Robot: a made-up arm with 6 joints. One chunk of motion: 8 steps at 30 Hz.
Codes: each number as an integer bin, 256 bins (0 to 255) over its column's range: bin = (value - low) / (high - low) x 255, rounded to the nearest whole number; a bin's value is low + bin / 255 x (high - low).
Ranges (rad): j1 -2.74..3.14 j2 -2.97..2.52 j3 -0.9..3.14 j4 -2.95..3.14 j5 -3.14..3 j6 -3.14..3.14
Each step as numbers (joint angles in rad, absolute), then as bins.
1 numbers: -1.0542 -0.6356 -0.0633 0.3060 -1.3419 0.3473
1 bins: 73 108 53 136 75 142
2 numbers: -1.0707 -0.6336 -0.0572 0.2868 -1.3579 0.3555
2 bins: 72 109 53 136 74 142
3 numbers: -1.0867 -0.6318 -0.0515 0.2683 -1.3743 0.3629
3 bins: 72 109 54 135 73 142
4 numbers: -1.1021 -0.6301 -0.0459 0.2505 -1.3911 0.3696
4 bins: 71 109 54 134 73 143
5 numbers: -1.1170 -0.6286 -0.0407 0.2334 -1.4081 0.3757
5 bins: 70 109 54 133 72 143
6 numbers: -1.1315 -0.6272 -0.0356 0.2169 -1.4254 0.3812
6 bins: 70 109 55 133 71 143
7 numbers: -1.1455 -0.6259 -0.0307 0.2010 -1.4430 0.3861
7 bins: 69 109 55 132 70 143
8 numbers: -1.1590 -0.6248 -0.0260 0.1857 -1.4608 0.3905
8 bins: 69 109 55 131 70 143
